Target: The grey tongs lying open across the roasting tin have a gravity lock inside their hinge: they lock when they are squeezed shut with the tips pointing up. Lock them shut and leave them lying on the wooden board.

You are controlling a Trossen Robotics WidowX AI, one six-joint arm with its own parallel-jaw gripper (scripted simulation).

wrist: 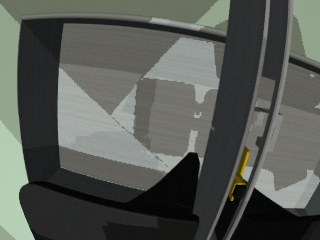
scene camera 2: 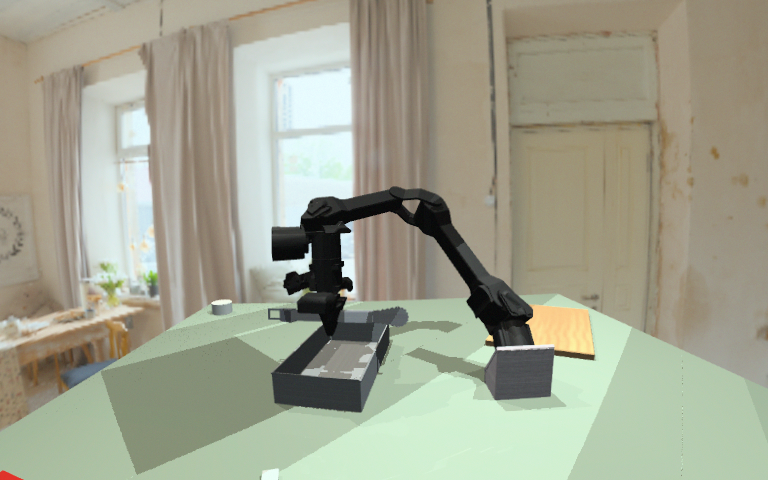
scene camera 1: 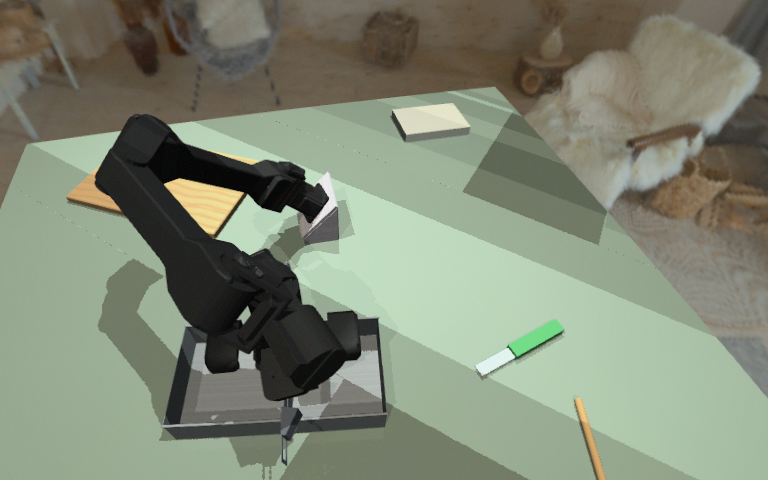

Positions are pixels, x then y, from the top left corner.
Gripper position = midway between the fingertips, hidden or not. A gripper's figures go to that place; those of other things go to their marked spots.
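My gripper [scene camera 1: 292, 368] is 0.64 m from the lens. Then there is a cream block [scene camera 1: 444, 120], and I find that block 1.19 m from the lens.
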